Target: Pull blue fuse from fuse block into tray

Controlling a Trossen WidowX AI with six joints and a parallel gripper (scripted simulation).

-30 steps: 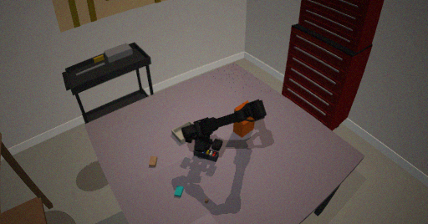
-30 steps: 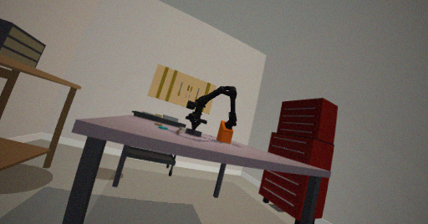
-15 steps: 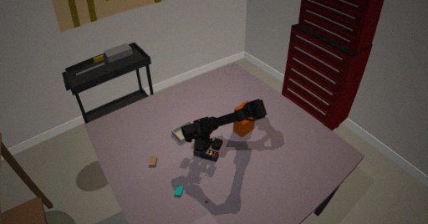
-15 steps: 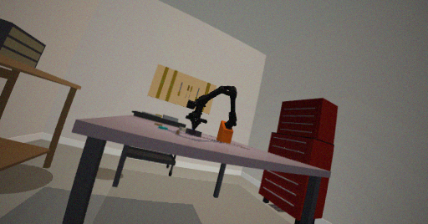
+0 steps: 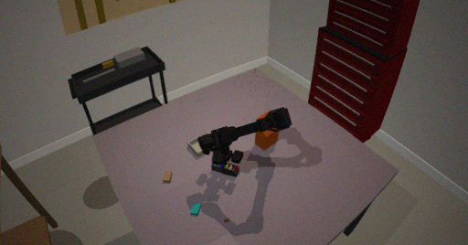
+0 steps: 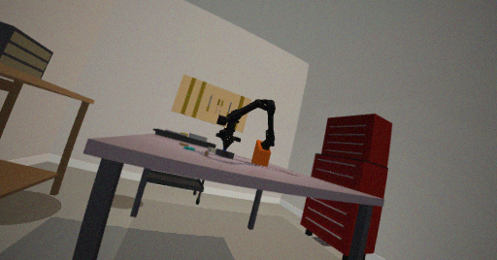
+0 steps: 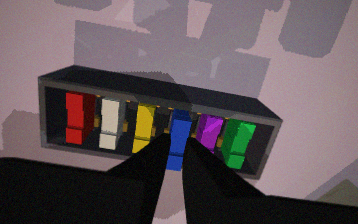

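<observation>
My gripper tip is now 40 mm past the beige tray, 200 mm to the left of it and 40 mm above it. Also, from my gripper tip: tan block 240 mm ahead, 150 mm to the right, 40 mm below; teal block 260 mm ahead, 90 mm to the left, 40 mm below.
</observation>
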